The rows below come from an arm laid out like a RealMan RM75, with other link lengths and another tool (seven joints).
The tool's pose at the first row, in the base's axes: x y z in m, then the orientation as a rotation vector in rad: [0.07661 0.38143 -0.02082 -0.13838 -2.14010 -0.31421]
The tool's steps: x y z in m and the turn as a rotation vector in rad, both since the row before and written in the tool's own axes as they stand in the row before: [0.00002 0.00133 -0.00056 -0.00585 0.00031 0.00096]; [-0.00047 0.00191 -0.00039 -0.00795 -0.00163 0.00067]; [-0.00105 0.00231 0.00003 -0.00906 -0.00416 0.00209]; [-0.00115 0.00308 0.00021 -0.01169 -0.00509 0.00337]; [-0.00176 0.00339 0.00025 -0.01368 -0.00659 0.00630]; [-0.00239 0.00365 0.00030 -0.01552 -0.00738 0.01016]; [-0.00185 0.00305 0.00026 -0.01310 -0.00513 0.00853]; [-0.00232 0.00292 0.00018 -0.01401 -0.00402 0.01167]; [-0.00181 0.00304 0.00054 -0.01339 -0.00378 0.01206]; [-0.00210 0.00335 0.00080 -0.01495 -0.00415 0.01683]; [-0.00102 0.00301 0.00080 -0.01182 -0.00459 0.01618]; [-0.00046 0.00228 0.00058 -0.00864 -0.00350 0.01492]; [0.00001 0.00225 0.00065 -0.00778 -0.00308 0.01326]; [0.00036 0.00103 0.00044 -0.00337 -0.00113 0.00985]
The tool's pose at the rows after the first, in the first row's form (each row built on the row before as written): [0.07734 0.38255 -0.02028 -0.14271 -2.13890 -0.31993]; [0.07834 0.38428 -0.02013 -0.14831 -2.13936 -0.32806]; [0.07943 0.38652 -0.02061 -0.15655 -2.14194 -0.33653]; [0.08064 0.38954 -0.02112 -0.16787 -2.14484 -0.34709]; [0.08228 0.39286 -0.02209 -0.18379 -2.14841 -0.35808]; [0.08436 0.39642 -0.02354 -0.20508 -2.15174 -0.36881]; [0.08607 0.39936 -0.02464 -0.22279 -2.15335 -0.37793]; [0.08812 0.40212 -0.02610 -0.24413 -2.15303 -0.38627]; [0.08970 0.40509 -0.02732 -0.26549 -2.15234 -0.39370]; [0.09140 0.40840 -0.02887 -0.29292 -2.15059 -0.40005]; [0.09244 0.41142 -0.02962 -0.31800 -2.14966 -0.40331]; [0.09311 0.41370 -0.02993 -0.33966 -2.14825 -0.40390]; [0.09349 0.41601 -0.02992 -0.35896 -2.14685 -0.40451]; [0.09338 0.41716 -0.02971 -0.37161 -2.14493 -0.40245]
